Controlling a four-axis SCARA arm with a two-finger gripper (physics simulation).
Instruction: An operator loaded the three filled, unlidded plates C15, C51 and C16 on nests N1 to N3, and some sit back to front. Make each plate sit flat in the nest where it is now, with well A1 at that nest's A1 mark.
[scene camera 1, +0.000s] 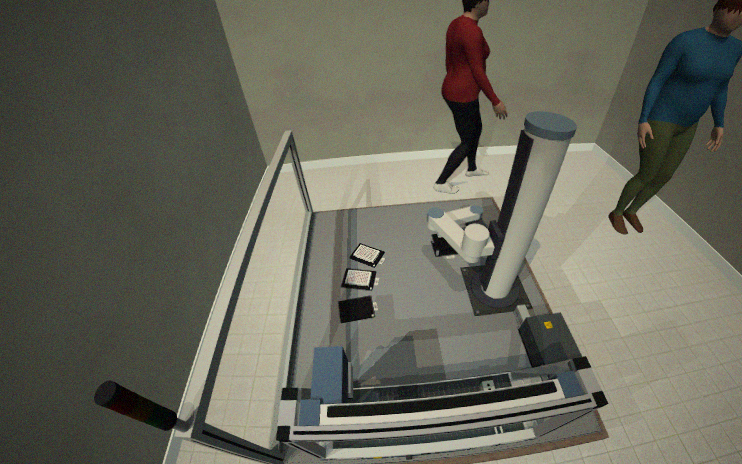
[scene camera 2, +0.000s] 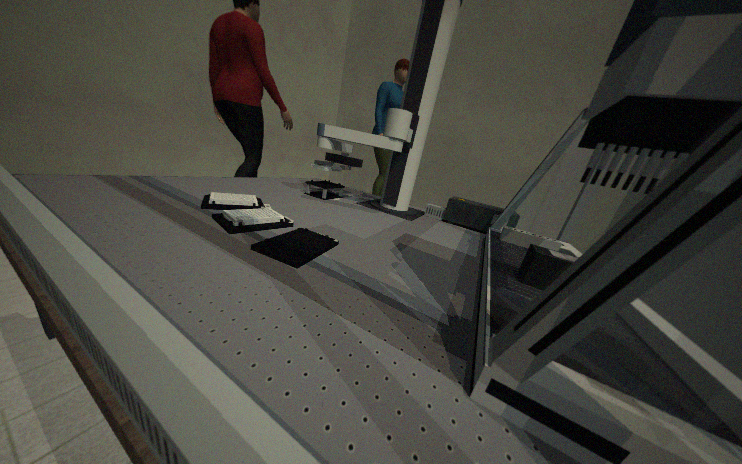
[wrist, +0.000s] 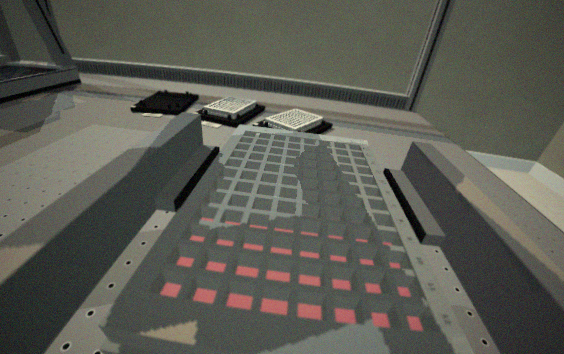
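My gripper (wrist: 303, 146) (scene camera 2: 329, 163) is shut on a filled plate (wrist: 277, 276) and holds it level in the air, above a black raised stand (scene camera 2: 323, 184) (scene camera 1: 442, 247) at the back. The held plate has pink wells, mostly in shade; its label does not show. One white plate (scene camera 1: 367, 253) (scene camera 2: 233, 198) (wrist: 295, 120) sits in the rear nest (scene camera 1: 381, 256). Another white plate (scene camera 1: 359, 277) (scene camera 2: 252, 215) (wrist: 231, 106) sits in the middle nest (scene camera 1: 345, 280). The front nest (scene camera 1: 356, 309) (scene camera 2: 296, 246) (wrist: 166, 101) is bare. The A1 marks and plate lettering there are too small to read.
The arm's column (scene camera 1: 525, 218) (scene camera 2: 421, 109) stands right of the stand. A dark box (scene camera 1: 549, 338) (scene camera 2: 474, 212) is near its base. A blue block (scene camera 1: 328, 373) and a framed gantry (scene camera 1: 437, 407) stand at the front. A glass-panelled frame (scene camera 1: 244, 262) runs along the left side. Two people stand beyond the table.
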